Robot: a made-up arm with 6 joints. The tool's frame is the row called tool.
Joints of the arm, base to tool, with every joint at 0 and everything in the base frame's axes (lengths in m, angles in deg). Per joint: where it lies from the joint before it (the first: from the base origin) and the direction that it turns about. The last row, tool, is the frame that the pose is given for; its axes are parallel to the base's.
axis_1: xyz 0 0 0.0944 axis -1 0 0
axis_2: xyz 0.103 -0.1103 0.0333 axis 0 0 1
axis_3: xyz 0.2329 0.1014 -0.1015 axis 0 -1 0
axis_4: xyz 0.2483 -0.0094 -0.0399 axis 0 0 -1
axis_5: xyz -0.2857 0.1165 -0.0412 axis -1 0 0
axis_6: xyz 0.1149 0.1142 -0.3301 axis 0 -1 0
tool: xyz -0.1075 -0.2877 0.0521
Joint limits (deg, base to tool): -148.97..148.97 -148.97..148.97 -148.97..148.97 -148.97..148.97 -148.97..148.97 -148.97..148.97
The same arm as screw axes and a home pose.
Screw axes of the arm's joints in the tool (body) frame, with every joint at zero. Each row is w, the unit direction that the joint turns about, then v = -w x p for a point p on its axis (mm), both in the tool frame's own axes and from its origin. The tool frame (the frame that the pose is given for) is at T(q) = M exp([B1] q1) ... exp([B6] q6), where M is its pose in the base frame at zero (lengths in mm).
B1 = (-1, 0, 0, 0, -427.3, 75.3)
B2 = (0, 0, 1, -35, 202.9, 0)
B3 = (0, -1, 0, 359.1, 0, -30)
B4 = (0, 0, -1, -57, 278.3, 0)
B5 = (-1, 0, 0, 0, -278, 173.5)
B6 = (0, -1, 0, -52.1, 0, -107.5)
M =
1 0 0 305.9
0 1 0 -75.3
0 0 1 -332.9
0 0 0 1
Joint limits (deg, base to tool): -148.97..148.97 -148.97..148.97 -148.97..148.97 -148.97..148.97 -148.97..148.97 -148.97..148.97

